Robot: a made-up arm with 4 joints. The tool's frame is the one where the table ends. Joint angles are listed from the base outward.
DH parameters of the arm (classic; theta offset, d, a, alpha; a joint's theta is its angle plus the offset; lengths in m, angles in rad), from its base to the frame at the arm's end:
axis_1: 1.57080 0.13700 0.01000 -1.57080
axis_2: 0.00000 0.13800 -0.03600 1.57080
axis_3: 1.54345 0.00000 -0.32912 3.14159
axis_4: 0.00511 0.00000 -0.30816 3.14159
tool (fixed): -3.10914 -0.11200 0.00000 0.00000
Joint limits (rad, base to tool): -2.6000..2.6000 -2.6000..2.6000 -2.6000..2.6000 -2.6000..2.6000
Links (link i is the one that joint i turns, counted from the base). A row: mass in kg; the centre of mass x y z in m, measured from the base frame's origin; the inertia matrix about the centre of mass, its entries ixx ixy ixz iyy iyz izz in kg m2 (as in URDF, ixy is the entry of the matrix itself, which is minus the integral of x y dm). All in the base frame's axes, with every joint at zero. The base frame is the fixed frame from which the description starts. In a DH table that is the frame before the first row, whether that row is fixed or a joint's. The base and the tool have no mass.
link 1: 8.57; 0.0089 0.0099 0.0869; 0.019 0 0 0.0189 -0.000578 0.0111
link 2: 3.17; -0.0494 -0.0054 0.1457; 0.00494 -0.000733 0 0.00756 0 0.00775
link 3: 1.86; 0.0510 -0.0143 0.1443; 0.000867 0.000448 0 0.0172 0 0.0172
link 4: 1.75; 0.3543 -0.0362 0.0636; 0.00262 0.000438 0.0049 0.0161 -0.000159 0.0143
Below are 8 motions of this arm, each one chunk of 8 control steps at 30 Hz.
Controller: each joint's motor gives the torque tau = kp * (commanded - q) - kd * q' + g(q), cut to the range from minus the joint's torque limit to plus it. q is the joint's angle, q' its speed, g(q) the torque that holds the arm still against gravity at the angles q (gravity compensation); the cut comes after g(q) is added. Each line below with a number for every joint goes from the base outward.
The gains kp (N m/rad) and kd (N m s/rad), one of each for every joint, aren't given. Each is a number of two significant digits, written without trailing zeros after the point. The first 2 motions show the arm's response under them.
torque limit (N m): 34 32 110 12
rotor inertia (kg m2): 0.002 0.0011 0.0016 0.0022
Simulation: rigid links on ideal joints. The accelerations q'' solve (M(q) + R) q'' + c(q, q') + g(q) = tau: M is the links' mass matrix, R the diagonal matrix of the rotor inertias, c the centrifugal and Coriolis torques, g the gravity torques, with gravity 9.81 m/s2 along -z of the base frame. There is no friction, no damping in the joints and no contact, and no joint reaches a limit. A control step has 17 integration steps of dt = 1/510 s. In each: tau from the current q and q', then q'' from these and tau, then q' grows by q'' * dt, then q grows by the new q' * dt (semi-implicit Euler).
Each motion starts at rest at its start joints. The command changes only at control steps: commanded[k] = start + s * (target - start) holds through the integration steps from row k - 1 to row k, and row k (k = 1, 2, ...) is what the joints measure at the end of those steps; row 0 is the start. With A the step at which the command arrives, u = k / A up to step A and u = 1 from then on. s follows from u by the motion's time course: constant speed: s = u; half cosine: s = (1 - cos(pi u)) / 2; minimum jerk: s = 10 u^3 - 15 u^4 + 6 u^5; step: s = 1 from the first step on.
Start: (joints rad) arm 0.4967 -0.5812 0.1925 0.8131
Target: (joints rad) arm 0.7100 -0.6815 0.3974 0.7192
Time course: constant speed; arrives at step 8
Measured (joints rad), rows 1 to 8:
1: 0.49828 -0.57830 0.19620 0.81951
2: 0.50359 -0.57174 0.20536 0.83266
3: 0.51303 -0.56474 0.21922 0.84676
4: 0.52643 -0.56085 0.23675 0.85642
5: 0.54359 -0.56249 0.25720 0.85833
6: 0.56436 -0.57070 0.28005 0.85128
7: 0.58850 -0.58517 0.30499 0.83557
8: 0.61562 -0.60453 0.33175 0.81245
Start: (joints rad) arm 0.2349 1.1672 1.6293 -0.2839
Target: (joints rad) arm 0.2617 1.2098 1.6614 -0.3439
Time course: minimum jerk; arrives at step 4
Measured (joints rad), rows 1 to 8:
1: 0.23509 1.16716 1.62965 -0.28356
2: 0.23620 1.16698 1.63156 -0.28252
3: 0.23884 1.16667 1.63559 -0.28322
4: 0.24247 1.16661 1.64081 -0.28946
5: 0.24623 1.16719 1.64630 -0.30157
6: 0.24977 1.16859 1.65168 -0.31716
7: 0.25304 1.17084 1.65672 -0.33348
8: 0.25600 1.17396 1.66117 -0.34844
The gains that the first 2 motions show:
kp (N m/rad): 47 8.4 99 9.9
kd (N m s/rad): 4.4 0.47 6.8 0.56
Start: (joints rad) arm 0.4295 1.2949 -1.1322 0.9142
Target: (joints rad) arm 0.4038 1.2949 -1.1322 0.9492
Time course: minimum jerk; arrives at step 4
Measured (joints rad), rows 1 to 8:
1: 0.42897 1.29482 -1.13200 0.91438
2: 0.42646 1.29447 -1.13109 0.91569
3: 0.42212 1.29391 -1.12972 0.91943
4: 0.41780 1.29342 -1.12892 0.92552
5: 0.41418 1.29309 -1.12907 0.93263
6: 0.41115 1.29288 -1.12995 0.93973
7: 0.40857 1.29275 -1.13116 0.94627
8: 0.40642 1.29270 -1.13241 0.95186

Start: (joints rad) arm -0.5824 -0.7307 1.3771 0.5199
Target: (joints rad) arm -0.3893 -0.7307 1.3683 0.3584
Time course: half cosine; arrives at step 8
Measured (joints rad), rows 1 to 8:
1: -0.58138 -0.73072 1.37633 0.51927
2: -0.57725 -0.73079 1.37371 0.51704
3: -0.56836 -0.73089 1.36908 0.51258
4: -0.55399 -0.73094 1.36318 0.50511
5: -0.53454 -0.73077 1.35726 0.49373
6: -0.51144 -0.73018 1.35272 0.47768
7: -0.48685 -0.72898 1.35083 0.45684
8: -0.46334 -0.72710 1.35244 0.43205

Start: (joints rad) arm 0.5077 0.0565 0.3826 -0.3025
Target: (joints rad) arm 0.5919 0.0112 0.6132 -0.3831
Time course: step
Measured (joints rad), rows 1 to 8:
1: 0.48930 0.05963 0.43001 -0.23952
2: 0.48896 0.06825 0.47911 -0.18596
3: 0.49778 0.07717 0.51585 -0.18663
4: 0.51214 0.08284 0.54463 -0.22290
5: 0.53048 0.08349 0.56882 -0.27520
6: 0.55120 0.07874 0.58976 -0.33126
7: 0.57258 0.06911 0.60768 -0.38407
8: 0.59300 0.05550 0.62243 -0.42971

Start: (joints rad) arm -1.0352 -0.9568 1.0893 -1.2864
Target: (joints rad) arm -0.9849 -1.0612 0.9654 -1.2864
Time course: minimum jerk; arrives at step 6
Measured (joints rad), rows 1 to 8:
1: -1.03428 -0.95672 1.08830 -1.28659
2: -1.02923 -0.95650 1.08221 -1.28828
3: -1.01890 -0.95697 1.06736 -1.29407
4: -1.00609 -0.95969 1.04447 -1.30435
5: -0.99572 -0.96581 1.01898 -1.31524
6: -0.99091 -0.97520 0.99733 -1.32064
7: -0.99015 -0.98678 0.98190 -1.31667
8: -0.99110 -0.99976 0.97195 -1.30469

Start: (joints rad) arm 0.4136 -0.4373 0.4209 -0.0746
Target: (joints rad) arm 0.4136 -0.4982 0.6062 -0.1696
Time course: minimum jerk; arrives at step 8
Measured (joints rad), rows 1 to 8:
1: 0.41317 -0.43703 0.42157 -0.07403
2: 0.41062 -0.43545 0.42584 -0.07054
3: 0.40478 -0.43211 0.43695 -0.06241
4: 0.39615 -0.42792 0.45611 -0.05138
5: 0.38689 -0.42486 0.48175 -0.04259
6: 0.37995 -0.42500 0.51012 -0.04226
7: 0.37797 -0.42966 0.53687 -0.05486
8: 0.38184 -0.43890 0.55913 -0.08048

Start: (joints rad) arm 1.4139 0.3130 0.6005 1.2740
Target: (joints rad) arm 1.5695 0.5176 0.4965 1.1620
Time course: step
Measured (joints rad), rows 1 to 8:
1: 1.45855 0.34540 0.56803 1.25635
2: 1.49509 0.40632 0.53902 1.22006
3: 1.51819 0.47050 0.52036 1.18548
4: 1.53338 0.52014 0.50896 1.16302
5: 1.54364 0.54809 0.50221 1.15398
6: 1.55066 0.55657 0.49829 1.15463
7: 1.55552 0.55231 0.49610 1.15997
8: 1.55893 0.54232 0.49503 1.16589

